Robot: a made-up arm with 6 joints.
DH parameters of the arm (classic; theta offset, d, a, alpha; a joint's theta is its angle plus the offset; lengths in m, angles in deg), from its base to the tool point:
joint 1: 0 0.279 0 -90
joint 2: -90 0 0.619 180
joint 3: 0 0 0 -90
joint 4: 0 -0.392 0 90
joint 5: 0 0.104 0 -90
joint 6: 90 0 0 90
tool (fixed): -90 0 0 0
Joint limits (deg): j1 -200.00..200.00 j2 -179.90..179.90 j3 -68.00..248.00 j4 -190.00..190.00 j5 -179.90..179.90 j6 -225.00..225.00
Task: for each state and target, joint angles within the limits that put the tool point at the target. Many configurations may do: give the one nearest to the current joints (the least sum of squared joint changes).
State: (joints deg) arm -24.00 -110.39 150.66 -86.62 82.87 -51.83
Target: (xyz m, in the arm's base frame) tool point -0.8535 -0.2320 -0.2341
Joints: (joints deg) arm 14.60 -117.24 112.07 -84.86 82.87 -51.83
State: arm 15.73 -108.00 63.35 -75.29 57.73 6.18
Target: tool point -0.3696 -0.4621 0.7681
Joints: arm 48.44 -82.08 19.03 -73.22 57.73 6.18
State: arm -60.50 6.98 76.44 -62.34 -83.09 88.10
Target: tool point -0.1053 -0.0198 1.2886
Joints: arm -38.22 -8.26 88.58 -39.10 -83.09 88.10
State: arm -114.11 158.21 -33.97 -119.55 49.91 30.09
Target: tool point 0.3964 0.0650 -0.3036
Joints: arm -160.08 179.79 5.12 -135.32 49.91 30.09
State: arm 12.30 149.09 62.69 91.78 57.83 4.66
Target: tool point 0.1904 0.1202 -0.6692
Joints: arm 27.61 152.30 38.66 100.13 57.83 4.66
